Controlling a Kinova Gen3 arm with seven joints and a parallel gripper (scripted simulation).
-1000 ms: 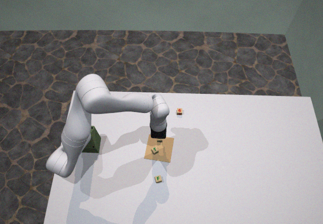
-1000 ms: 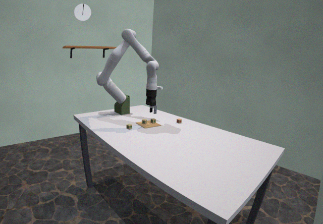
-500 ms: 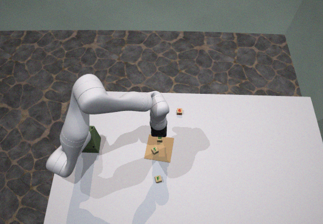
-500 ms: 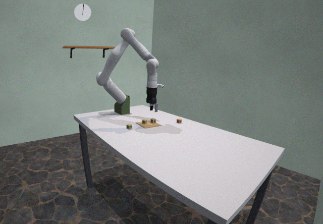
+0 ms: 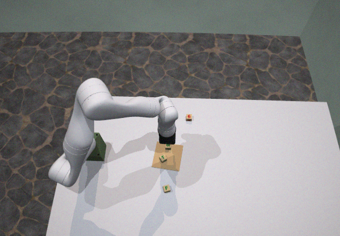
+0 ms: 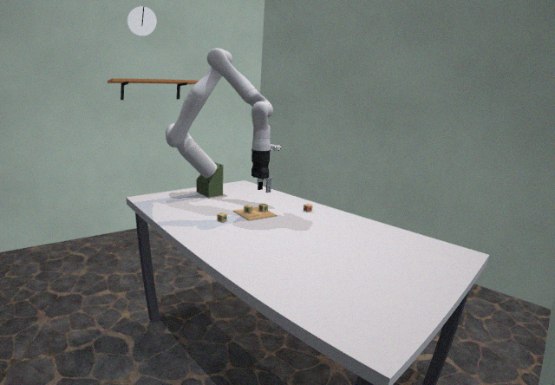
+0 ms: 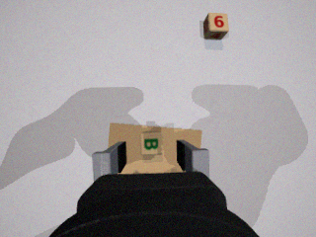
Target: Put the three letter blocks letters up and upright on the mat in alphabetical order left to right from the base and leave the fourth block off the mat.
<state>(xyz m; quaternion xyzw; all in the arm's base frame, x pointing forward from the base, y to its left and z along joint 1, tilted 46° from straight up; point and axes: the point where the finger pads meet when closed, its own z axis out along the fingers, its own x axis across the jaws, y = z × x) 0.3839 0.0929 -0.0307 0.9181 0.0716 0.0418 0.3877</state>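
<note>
Right now the tan mat is 5 cm to the right of my hand and 11 cm below it. From my hand the other things lie so: 6 block 8 cm ahead, 18 cm to the left, 10 cm below; B block 9 cm below; F block 3 cm ahead, 22 cm to the right, 10 cm below.
</note>
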